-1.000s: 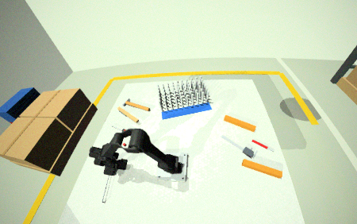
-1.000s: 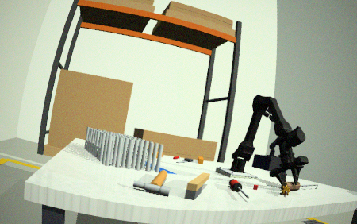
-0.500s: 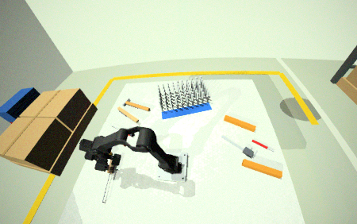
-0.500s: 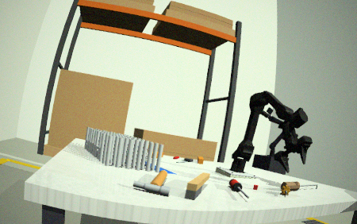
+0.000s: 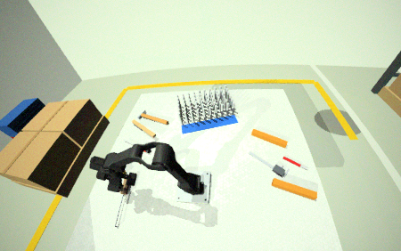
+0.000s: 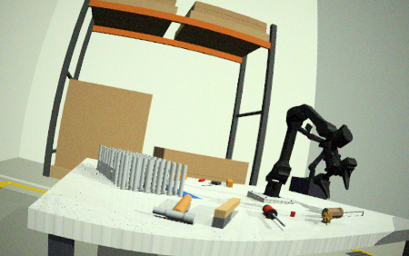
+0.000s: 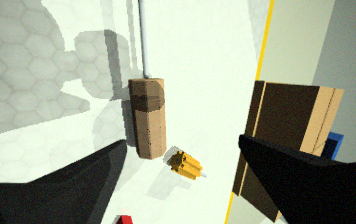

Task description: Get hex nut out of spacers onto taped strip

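Now: the tool with thin metal rod 11 cm behind my gripper tip, 1 cm to the right of it and 7 cm below it. The rest, counted from my gripper tip: tiny red piece (16 cm ahead, 5 cm to the right, 8 cm below); then red screwdriver (8 cm ahead, 98 cm to the right, 8 cm below); then blue taped strip (44 cm ahead, 49 cm to the right, 9 cm below).
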